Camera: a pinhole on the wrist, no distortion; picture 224 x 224 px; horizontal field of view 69.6 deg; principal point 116.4 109.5 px. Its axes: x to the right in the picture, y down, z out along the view. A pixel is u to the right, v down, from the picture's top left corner.
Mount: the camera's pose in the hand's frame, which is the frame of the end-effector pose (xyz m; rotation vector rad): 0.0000 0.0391 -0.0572 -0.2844 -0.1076 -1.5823
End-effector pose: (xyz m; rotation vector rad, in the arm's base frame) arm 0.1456 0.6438 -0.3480 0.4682 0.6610 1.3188
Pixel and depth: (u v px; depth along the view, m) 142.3 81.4 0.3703
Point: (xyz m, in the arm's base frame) 0.3071 0.6537 -0.0600
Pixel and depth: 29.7 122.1 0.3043
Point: 0.0863 0.7669 -0.0387
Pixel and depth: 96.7 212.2 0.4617
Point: 0.2740 1.0391 -0.0292
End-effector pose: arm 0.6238 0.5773 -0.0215 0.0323 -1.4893 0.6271
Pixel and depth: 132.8 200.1 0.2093
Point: 0.4660 0.6303 0.1012
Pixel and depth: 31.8 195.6 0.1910
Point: 0.4623 0.7382 0.0403
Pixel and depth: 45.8 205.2 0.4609
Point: 0.1915 0.8608 0.1961
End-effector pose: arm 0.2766 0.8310 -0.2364 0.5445 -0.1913 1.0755
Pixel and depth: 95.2 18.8 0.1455
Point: 0.1716 0.7706 -0.1568
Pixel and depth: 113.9 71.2 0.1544
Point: 0.2079 0.7968 -0.1367
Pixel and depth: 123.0 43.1 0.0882
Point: 0.2168 0.8150 -0.2000
